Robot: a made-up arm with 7 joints.
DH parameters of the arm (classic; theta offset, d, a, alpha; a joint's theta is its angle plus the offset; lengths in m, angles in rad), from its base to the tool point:
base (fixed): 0 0 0 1.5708
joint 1: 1.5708 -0.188 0 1.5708
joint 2: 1.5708 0 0 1.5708
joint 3: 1.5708 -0.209 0 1.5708
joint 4: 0 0 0 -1.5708
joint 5: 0 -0.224 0 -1.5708
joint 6: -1.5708 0 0 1.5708
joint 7: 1.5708 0 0 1.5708
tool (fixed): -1.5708 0 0 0
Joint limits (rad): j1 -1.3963..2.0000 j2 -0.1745..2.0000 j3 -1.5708..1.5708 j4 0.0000..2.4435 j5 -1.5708..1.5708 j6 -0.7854..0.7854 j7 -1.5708..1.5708
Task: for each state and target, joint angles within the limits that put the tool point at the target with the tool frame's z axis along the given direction. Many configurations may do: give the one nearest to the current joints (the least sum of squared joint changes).
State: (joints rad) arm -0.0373 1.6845 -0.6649 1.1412 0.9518 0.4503 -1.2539
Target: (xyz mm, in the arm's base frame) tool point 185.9 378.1 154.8 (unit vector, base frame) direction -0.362 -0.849 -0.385
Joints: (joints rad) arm 0.3066 2.0000 0.0181 1.5622 1.3254 0.6242 -0.9582
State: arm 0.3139 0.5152 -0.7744 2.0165 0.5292 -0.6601 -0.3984
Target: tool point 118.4 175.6 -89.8 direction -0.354 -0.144 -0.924
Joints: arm -0.3322 0.4046 -0.2067 2.4417 -0.0038 -0.7854 -0.5466
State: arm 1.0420 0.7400 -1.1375 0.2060 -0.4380 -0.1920 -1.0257
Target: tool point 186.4 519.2 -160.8 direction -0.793 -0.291 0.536
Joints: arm 0.7958 1.2493 -1.4503 0.6157 -0.6294 -0.2371 -0.2602
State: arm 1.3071 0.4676 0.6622 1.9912 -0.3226 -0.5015 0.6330
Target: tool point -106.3 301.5 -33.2 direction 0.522 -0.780 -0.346
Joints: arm 1.8735 1.0625 1.5708 2.3926 -1.1200 -0.4236 1.4218
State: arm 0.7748 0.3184 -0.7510 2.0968 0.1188 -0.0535 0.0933
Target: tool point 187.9 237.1 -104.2 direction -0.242 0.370 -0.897
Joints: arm -0.0737 0.3054 0.1009 2.0756 0.5362 -0.7854 0.5007
